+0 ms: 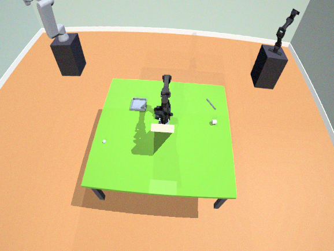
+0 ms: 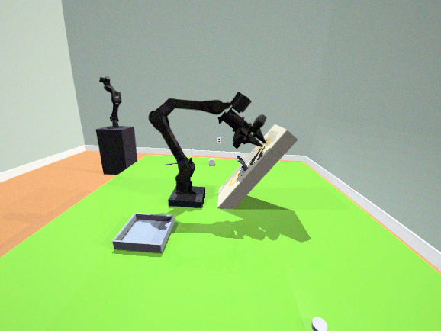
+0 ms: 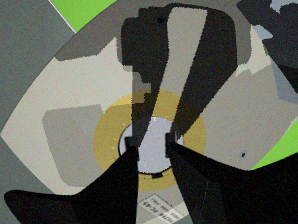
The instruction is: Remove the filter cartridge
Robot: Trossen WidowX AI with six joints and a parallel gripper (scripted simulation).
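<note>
Now: gripper tip 20 mm short of the round filter cartridge and 10 mm above it. Round my gripper tip: service panel 30 mm behind, 90 mm below; grey tray 420 mm behind, 270 mm to the right, 260 mm below; small white cube 250 mm behind, 490 mm to the left, 250 mm below.
</note>
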